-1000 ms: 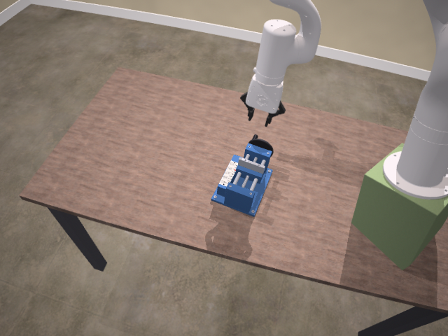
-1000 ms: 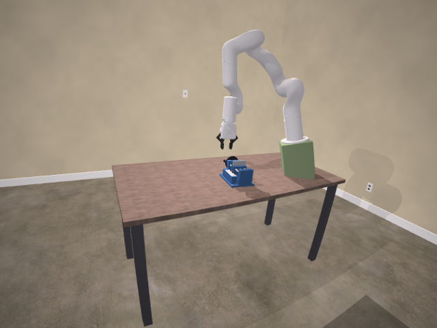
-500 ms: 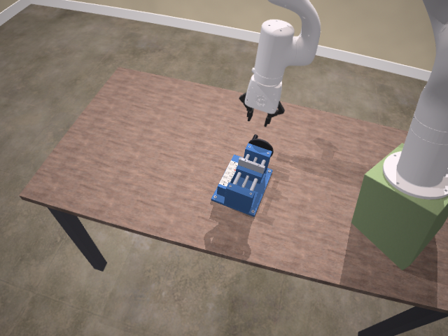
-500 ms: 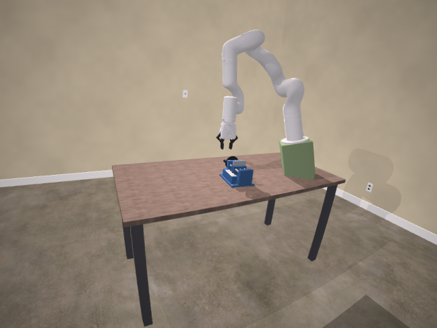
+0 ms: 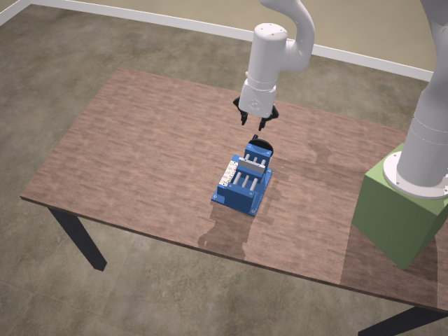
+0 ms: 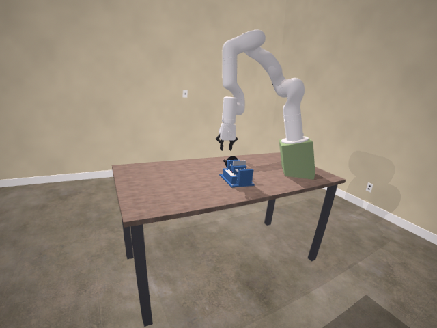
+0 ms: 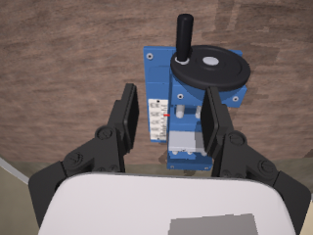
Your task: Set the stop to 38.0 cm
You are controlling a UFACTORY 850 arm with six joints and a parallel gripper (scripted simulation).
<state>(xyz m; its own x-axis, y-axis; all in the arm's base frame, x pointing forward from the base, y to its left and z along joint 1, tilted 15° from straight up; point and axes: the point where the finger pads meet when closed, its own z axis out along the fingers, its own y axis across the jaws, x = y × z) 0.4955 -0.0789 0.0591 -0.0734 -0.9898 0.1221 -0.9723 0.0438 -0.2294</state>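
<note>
Now: hand 20 mm past the black handwheel and 100 mm above it. The rest, counted from my hand: grey stop block: 20 mm behind, 120 mm to the left, 80 mm below.
</note>
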